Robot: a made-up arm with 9 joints. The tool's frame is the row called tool. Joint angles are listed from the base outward.
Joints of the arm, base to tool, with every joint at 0 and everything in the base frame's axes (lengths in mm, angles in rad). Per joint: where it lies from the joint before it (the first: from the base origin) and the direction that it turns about. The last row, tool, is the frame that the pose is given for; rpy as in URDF.
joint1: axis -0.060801 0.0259 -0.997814 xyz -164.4 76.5 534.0
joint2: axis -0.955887 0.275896 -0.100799 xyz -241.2 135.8 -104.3
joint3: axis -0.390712 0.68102 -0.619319 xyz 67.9 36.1 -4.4
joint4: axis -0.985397 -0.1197 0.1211 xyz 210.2 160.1 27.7
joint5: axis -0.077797 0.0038 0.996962 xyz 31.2 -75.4 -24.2
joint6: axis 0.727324 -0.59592 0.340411 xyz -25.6 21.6 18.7
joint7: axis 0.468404 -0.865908 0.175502 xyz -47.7 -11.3 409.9
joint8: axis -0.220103 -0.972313 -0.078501 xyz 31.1 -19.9 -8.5
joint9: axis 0 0 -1 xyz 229.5 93.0 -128.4
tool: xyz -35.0 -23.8 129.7 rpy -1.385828 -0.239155 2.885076
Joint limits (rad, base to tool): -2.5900..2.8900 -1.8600..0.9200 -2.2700..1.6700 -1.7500..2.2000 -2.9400..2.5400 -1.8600..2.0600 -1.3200..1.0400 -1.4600..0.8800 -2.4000..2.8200
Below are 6 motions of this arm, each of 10 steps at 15 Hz.
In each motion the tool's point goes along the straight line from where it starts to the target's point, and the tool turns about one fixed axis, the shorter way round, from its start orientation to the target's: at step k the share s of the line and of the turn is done. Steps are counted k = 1, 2, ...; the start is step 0. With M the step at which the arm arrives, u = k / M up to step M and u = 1 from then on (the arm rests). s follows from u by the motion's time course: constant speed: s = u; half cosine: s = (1 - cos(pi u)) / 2; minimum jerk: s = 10 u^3 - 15 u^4 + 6 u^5.
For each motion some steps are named. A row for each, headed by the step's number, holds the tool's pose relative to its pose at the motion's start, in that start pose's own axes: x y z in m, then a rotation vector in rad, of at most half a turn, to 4 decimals.
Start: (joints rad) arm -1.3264 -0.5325 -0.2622 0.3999 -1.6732 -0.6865 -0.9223 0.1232 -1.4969
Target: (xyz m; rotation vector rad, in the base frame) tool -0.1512 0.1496 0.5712 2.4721 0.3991 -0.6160
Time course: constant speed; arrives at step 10
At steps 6, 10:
6: -0.1011 -0.0229 0.0314 -0.2500 -0.3655 -0.9600
10: -0.1686 -0.0381 0.0523 -0.4166 -0.6092 -1.6000

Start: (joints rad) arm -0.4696 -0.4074 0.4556 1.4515 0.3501 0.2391 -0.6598 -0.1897 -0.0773
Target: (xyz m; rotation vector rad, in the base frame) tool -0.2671 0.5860 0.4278 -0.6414 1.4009 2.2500
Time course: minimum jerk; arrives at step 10
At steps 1, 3, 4, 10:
1: -0.0003 -0.0003 -0.0015 0.0055 0.0075 -0.0047
3: -0.0063 -0.0063 -0.0285 0.1053 0.1432 -0.0897
4: -0.0122 -0.0123 -0.0554 0.2049 0.2788 -0.1746
10: -0.0385 -0.0386 -0.1746 0.6454 0.8783 -0.5502

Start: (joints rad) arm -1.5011 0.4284 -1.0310 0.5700 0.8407 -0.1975 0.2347 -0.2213 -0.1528
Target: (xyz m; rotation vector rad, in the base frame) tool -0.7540 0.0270 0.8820 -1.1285 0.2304 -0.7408
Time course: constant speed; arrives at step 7
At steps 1, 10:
1: -0.0090 0.0303 0.0493 -0.1075 0.0130 -0.0064
10: -0.0633 0.2119 0.3451 -0.7528 0.0913 -0.0447

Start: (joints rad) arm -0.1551 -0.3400 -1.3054 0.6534 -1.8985 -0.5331 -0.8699 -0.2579 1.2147
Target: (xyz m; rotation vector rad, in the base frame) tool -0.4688 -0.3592 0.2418 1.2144 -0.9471 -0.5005
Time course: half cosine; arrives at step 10
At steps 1, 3, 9, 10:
1: -0.0085 -0.0136 -0.0028 0.0096 -0.0140 -0.0170
3: -0.0714 -0.1143 -0.0235 0.0810 -0.1179 -0.1432
9: -0.3380 -0.5410 -0.1114 0.3833 -0.5580 -0.6779
10: -0.3465 -0.5546 -0.1142 0.3929 -0.5720 -0.6949

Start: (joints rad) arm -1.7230 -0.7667 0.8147 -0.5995 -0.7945 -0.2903 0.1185 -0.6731 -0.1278
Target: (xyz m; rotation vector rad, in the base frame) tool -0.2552 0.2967 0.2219 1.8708 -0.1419 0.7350
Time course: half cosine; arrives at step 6
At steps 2, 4, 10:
2: -0.0412 0.0072 -0.0007 0.0119 -0.0436 -0.1129
4: -0.1236 0.0215 -0.0022 0.0357 -0.1307 -0.3386
10: -0.1648 0.0287 -0.0029 0.0476 -0.1743 -0.4515

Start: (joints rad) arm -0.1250 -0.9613 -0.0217 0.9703 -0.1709 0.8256 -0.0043 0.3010 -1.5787
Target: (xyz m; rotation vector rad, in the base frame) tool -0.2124 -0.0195 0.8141 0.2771 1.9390 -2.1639
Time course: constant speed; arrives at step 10
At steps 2, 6, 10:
2: 0.0325 0.0421 -0.0374 -0.0675 0.2158 -0.2324
6: 0.0974 0.1264 -0.1122 -0.2024 0.6473 -0.6973
10: 0.1623 0.2107 -0.1870 -0.3373 1.0789 -1.1621

